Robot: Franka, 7 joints.
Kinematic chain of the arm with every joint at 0, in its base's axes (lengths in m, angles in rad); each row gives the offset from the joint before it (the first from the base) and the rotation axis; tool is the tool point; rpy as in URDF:
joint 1: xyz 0 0 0.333 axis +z
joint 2: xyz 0 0 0 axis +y
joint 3: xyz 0 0 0.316 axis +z
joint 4: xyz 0.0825 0 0 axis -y
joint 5: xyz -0.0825 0 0.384 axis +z
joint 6: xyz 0 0 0 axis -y
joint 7: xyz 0.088 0 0 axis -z
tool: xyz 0 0 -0.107 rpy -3.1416 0 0
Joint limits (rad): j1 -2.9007..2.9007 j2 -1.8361..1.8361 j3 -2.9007..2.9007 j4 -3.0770..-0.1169 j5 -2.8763..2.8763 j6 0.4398..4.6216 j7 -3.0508..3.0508
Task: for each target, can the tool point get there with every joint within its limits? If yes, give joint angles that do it. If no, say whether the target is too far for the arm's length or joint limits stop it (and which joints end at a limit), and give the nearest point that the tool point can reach.
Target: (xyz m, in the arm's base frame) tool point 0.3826 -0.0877 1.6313
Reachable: no: too far | nearest point 0.2420 -0.0555 1.1542 | short by 0.498 m
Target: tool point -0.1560 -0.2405 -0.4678
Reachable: no: joint limits stop it (at a limit: joint 2) | nearest point -0.1557 -0.2400 -0.3608 | short by 0.107 m
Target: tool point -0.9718 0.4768 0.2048
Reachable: no: too far | nearest point -0.7648 0.3753 0.2321 | short by 0.232 m
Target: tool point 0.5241 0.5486 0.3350
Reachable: yes | joints -1.7759 -0.8469 2.4240 -1.4351 0.9686 2.6560 2.1500
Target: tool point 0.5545 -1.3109 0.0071
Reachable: no: too far | nearest point 0.3258 -0.7702 0.1415 | short by 0.602 m
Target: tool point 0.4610 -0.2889 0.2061
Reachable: yes | joints -1.8914 1.4948 1.4693 -2.2745 -2.2260 1.6098 -0.2800
